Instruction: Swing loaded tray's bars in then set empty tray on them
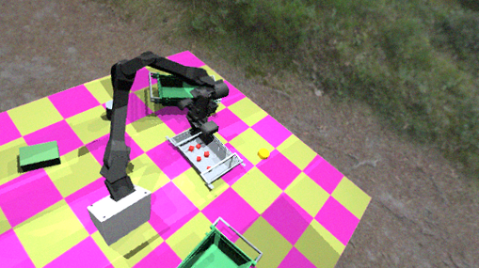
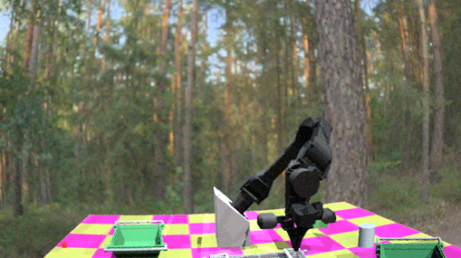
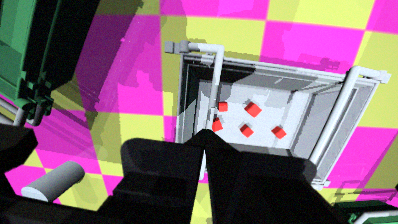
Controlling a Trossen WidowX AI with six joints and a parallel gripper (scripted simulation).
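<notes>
The green tray lies 440 mm to the right of my gripper tip, 300 mm behind it and 50 mm below it. Also, from my gripper tip: green block 500 mm behind, 240 mm to the left, 70 mm below; then grey cylinder 300 mm to the left, 190 mm behind, 60 mm below; then yellow object 240 mm ahead, 220 mm to the right, 80 mm below.
</notes>
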